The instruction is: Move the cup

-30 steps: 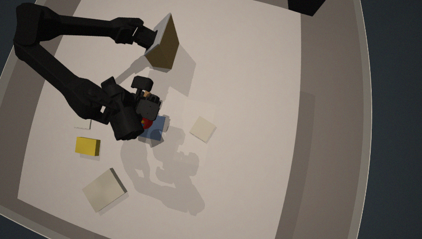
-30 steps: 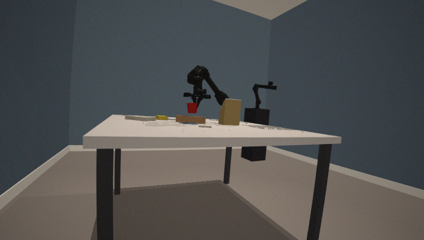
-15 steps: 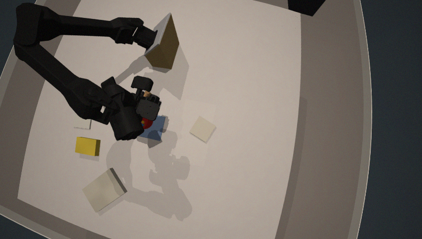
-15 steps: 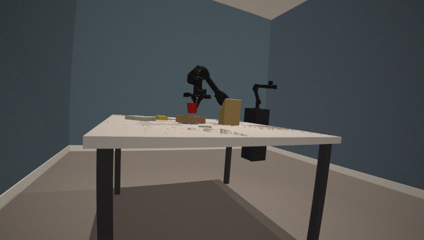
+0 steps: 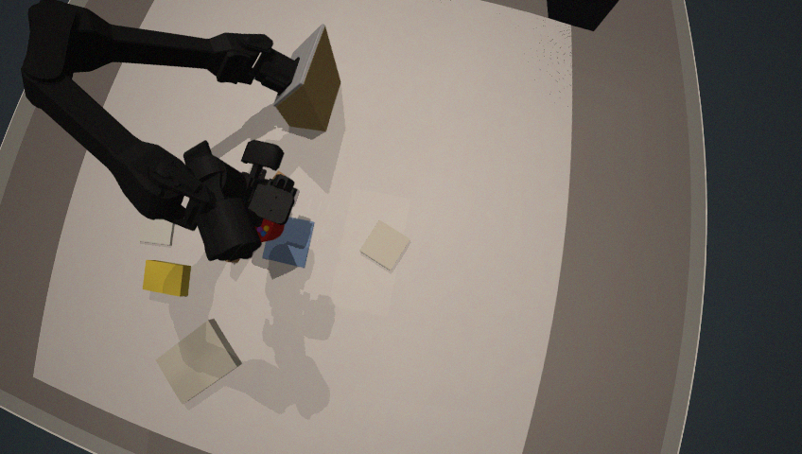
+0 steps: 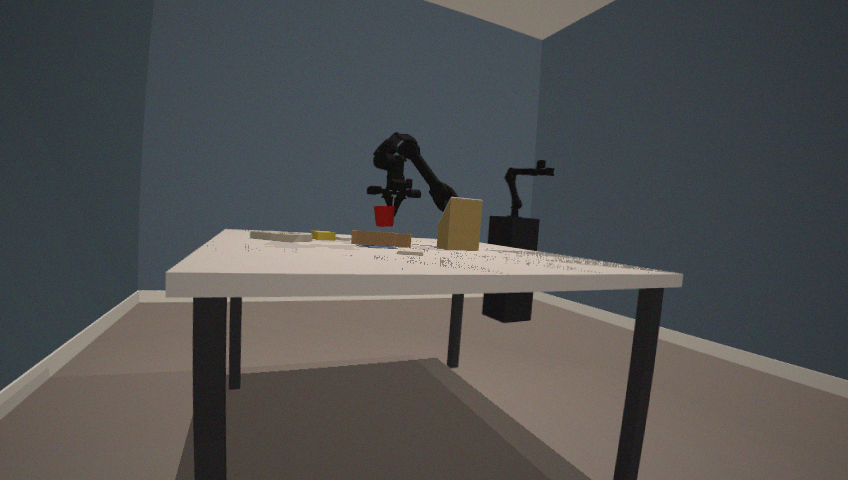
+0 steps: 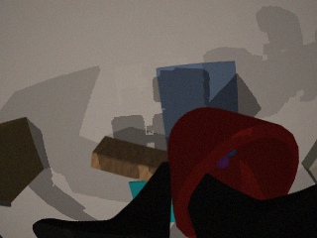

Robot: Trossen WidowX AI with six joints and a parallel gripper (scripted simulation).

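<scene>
The purple marble is 4 cm ahead of my gripper tip, 2 cm to the right of it and 2 cm below it. From my gripper tip the other things lie so: blue pad: 5 cm ahead, 1 cm to the left, 12 cm below; brown block: 1 cm ahead, 6 cm to the right, 10 cm below; red cup: 3 cm ahead, 1 cm to the right.
</scene>
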